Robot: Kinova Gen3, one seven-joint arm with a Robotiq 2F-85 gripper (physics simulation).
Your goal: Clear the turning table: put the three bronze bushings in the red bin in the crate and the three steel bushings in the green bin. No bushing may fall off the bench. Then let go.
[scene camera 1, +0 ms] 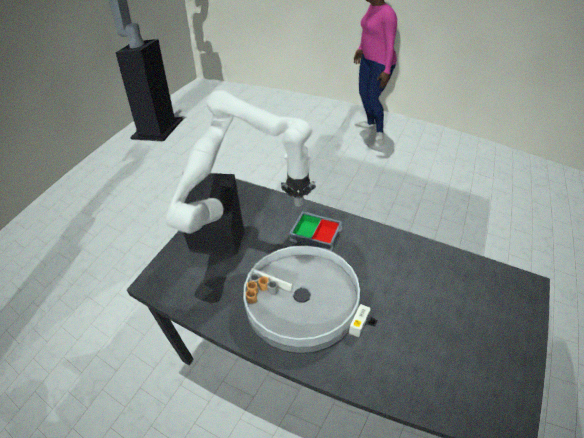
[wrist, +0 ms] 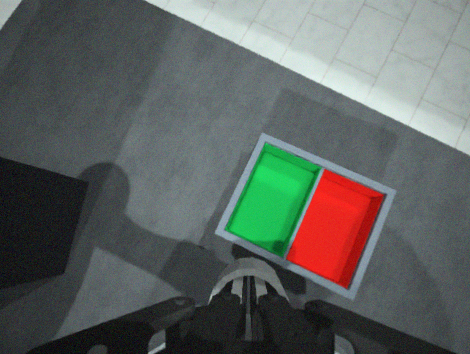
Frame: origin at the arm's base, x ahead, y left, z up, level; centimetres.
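Where they show: gripper, fingertip midpoint: (scene camera 1: 298, 201) (wrist: 248, 289); arm's base at its link origin: (scene camera 1: 212, 209).
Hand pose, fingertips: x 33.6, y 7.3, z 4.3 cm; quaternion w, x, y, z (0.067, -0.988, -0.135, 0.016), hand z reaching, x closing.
Observation:
Things, the pixels of their top centre, and the offset from my fingertips. "*": a spot on its surface instead.
- steel bushing at its top centre: (wrist: 248, 309) (scene camera 1: 298, 195) dx +0.1, dy -0.3, dz +3.1 cm
- crate at its top centre: (wrist: 305, 212) (scene camera 1: 316, 227) dx +5.4, dy +7.3, dz -20.5 cm
- green bin at a spot on its surface: (wrist: 270, 200) * dx +0.9, dy +7.9, dz -24.9 cm
- red bin at a spot on its surface: (wrist: 330, 230) * dx +10.1, dy +6.2, dz -24.8 cm
- turning table at its top centre: (scene camera 1: 301, 294) dx +7.8, dy -28.6, dz -19.4 cm
- pale bar at a spot on its surface: (scene camera 1: 280, 282) * dx -0.5, dy -27.2, dz -16.1 cm
- dark hub at its top centre: (scene camera 1: 301, 294) dx +7.8, dy -28.6, dz -19.4 cm
- white box at its top centre: (scene camera 1: 360, 316) dx +30.6, dy -33.7, dz -19.7 cm
My gripper (scene camera 1: 298, 195) (wrist: 248, 289) is shut on a steel bushing (scene camera 1: 298, 202) (wrist: 250, 267), a grey ring at its fingertips, held high above the bench. In the wrist view it shows just below the green bin's near edge. The crate (scene camera 1: 312, 243) (wrist: 327, 166) holds the green bin (scene camera 1: 306, 226) (wrist: 270, 200) and the red bin (scene camera 1: 326, 231) (wrist: 330, 230); no bushing shows in either. On the turning table (scene camera 1: 325, 312), three bronze bushings (scene camera 1: 263, 283) (scene camera 1: 252, 286) (scene camera 1: 251, 296) and two steel bushings (scene camera 1: 255, 277) (scene camera 1: 272, 287) stand clustered at the left rim.
A pale bar (scene camera 1: 280, 282) lies across the turning table beside the cluster, near the dark hub (scene camera 1: 301, 295). A white box (scene camera 1: 359, 320) is at the table's right rim. The robot's black pedestal (scene camera 1: 215, 215) (wrist: 37, 225) stands left of the crate. A person (scene camera 1: 378, 40) stands beyond the bench.

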